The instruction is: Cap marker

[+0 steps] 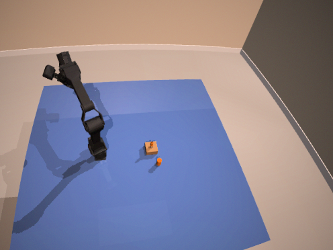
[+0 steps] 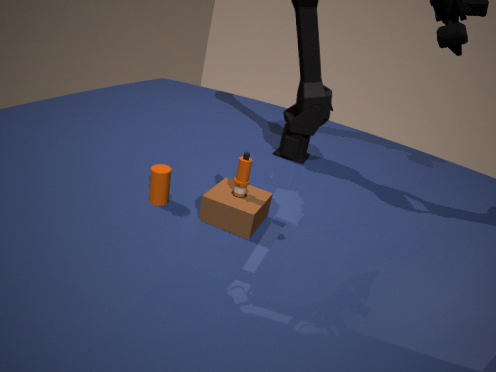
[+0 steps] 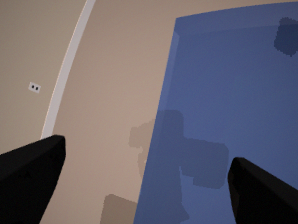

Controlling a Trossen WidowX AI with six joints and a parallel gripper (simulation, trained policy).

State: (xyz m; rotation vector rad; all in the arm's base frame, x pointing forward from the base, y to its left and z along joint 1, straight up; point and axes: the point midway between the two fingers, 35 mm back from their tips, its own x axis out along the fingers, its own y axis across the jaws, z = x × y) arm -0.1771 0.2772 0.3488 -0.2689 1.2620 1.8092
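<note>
The orange cap lies 53 cm ahead of my gripper tip, 39 cm to the right of it and 30 cm below it. From my gripper tip the other things lie so: tan holder block: 50 cm ahead, 29 cm to the right, 31 cm below.
</note>
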